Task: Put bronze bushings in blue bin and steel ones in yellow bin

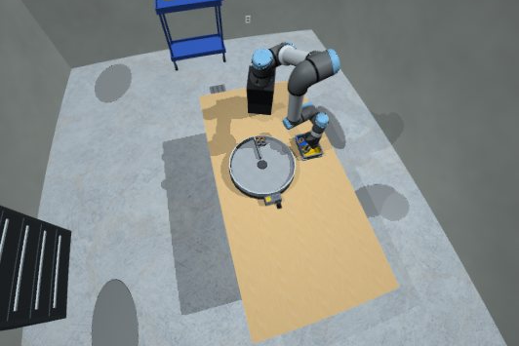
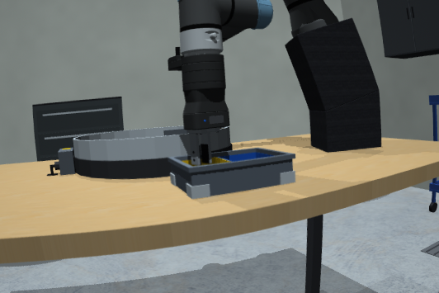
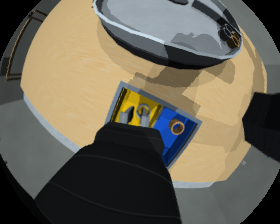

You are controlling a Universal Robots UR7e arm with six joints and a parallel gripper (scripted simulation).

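Right now the grey two-part tray is 30 mm behind my hand, 40 mm to the left of it and 30 mm below it. Round my hand: round grey turntable (20 mm behind, 330 mm to the right).
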